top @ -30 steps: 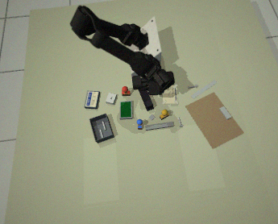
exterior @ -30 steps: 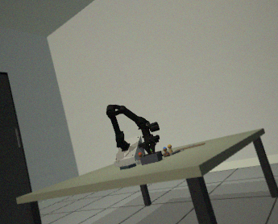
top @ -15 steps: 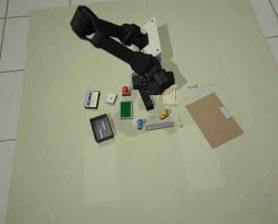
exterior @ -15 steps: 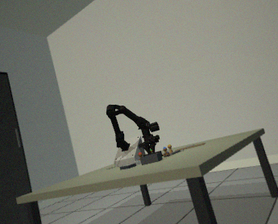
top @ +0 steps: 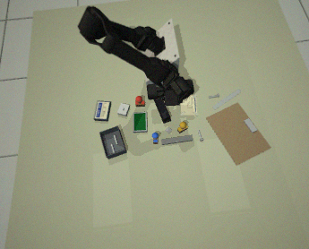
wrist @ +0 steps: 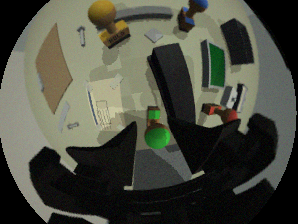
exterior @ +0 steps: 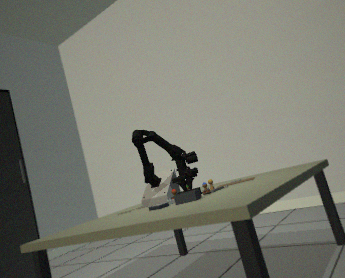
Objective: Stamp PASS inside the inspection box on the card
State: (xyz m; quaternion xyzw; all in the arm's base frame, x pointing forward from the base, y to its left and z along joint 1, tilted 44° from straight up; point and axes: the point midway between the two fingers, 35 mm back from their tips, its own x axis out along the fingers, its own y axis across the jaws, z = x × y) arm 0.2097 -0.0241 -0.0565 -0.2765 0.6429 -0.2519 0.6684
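Now: gripper tip 10 mm above the green-knobbed stamp. From my gripper tip the other things lie so: red stamp: 130 mm to the right, 10 mm below; then cream card: 80 mm to the left, 30 mm below, 20 mm ahead; then black bar: 40 mm to the right, 30 mm ahead, 10 mm below.
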